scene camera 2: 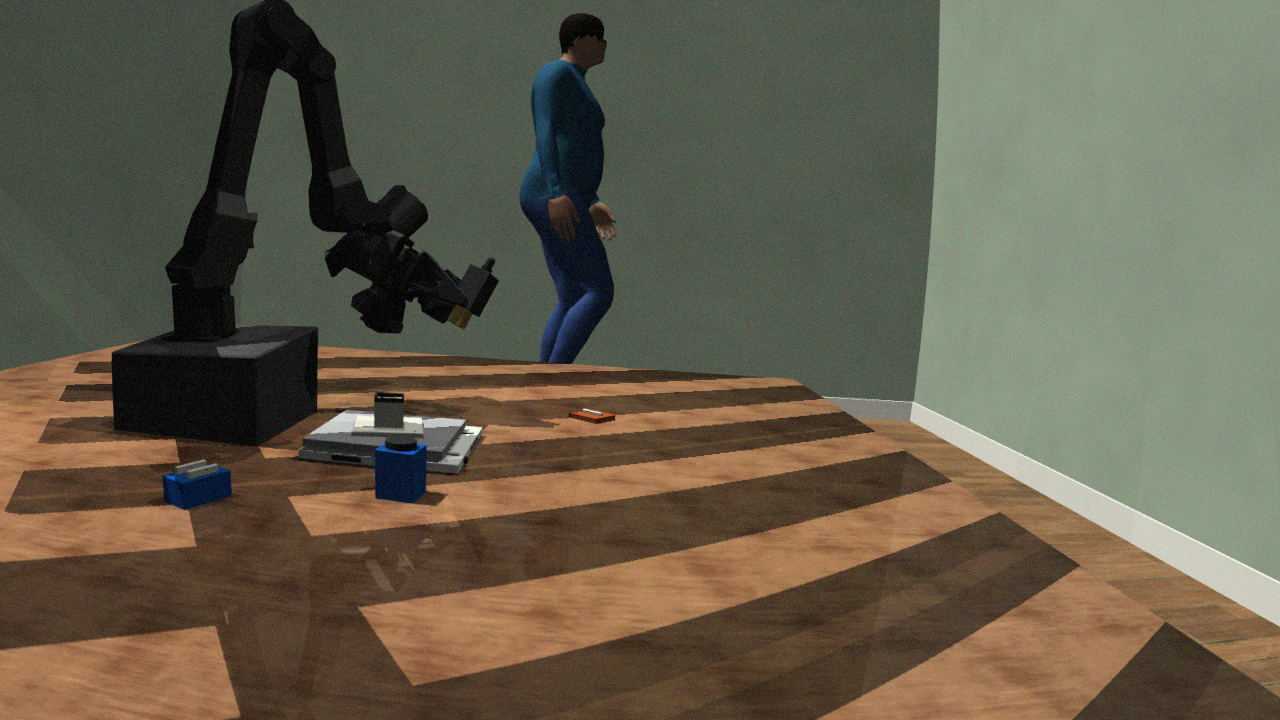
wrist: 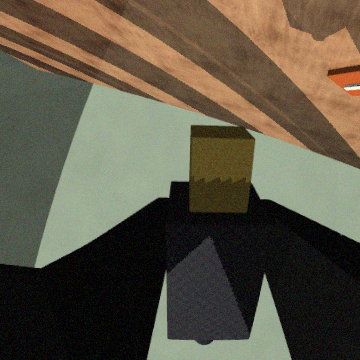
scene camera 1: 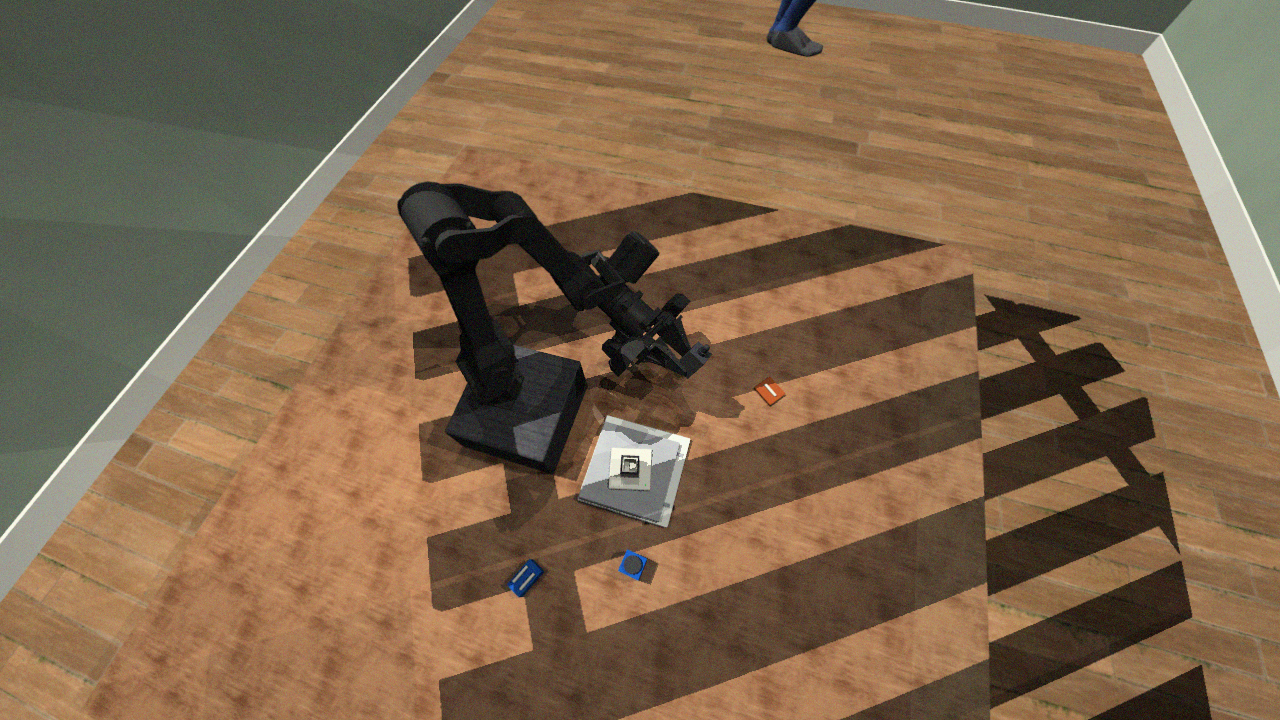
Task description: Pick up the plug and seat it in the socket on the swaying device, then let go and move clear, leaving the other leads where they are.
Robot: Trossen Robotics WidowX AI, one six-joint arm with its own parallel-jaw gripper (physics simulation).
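Observation:
The plug (scene camera 1: 697,359) (scene camera 2: 479,288) (wrist: 207,285) has a dark grey body and a yellow block-shaped tip, visible in the scene camera 2 and wrist views. My gripper (scene camera 1: 688,360) (scene camera 2: 462,298) (wrist: 212,210) is shut on its body and holds it tilted, well above the table, behind and to the right of the device in the scene camera 1 view. The device (scene camera 1: 601,479) (scene camera 2: 447,441) is a stack of grey and white plates. Its upright square socket (scene camera 1: 630,465) (scene camera 2: 389,410) stands on a cream pad (scene camera 1: 617,481) (scene camera 2: 365,426). The device does not show in the wrist view.
An orange flat lead piece (scene camera 1: 769,391) (scene camera 2: 591,415) (wrist: 344,80) lies beyond the device. A blue piece with two pale bars (scene camera 1: 525,578) (scene camera 2: 197,488) and a blue box with a round black top (scene camera 1: 632,565) (scene camera 2: 400,472) are nearer. A person (scene camera 2: 570,179) stands behind the table.

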